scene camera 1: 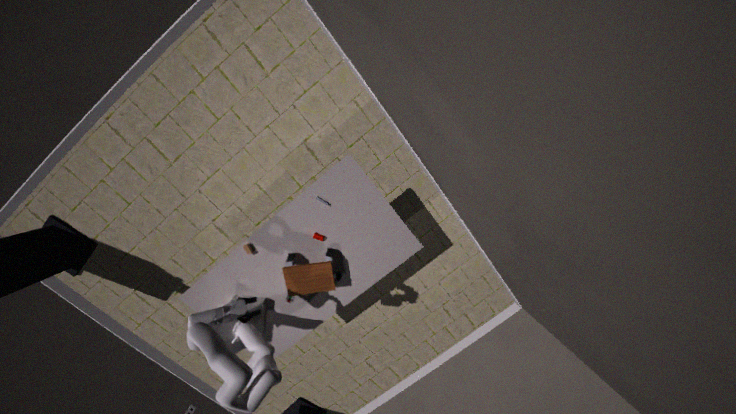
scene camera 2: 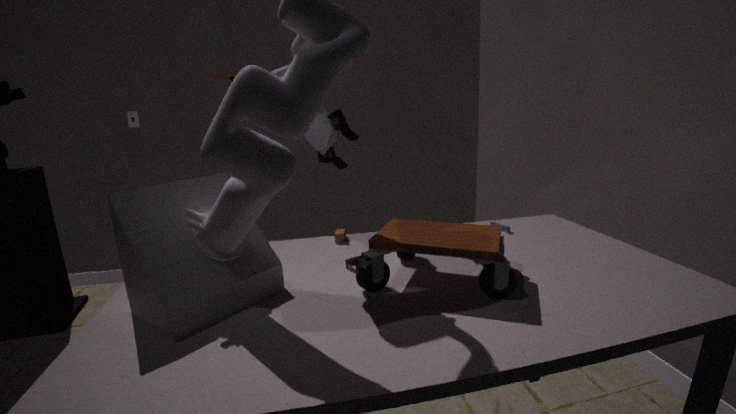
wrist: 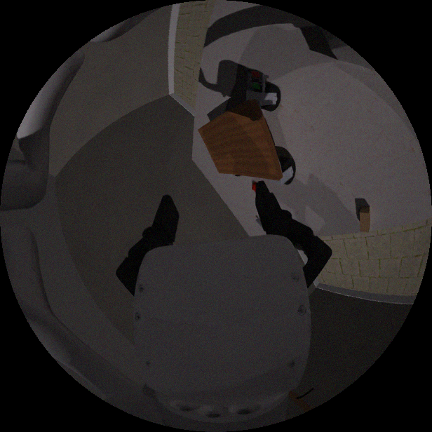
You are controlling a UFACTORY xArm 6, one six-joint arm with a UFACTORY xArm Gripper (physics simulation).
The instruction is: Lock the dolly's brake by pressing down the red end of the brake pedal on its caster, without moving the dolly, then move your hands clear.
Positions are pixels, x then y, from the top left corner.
dolly: scene camera 1; scene camera 2 483, 244; wrist
same spot on dolly: [wrist: 238, 140] = [scene camera 1: 301, 282]
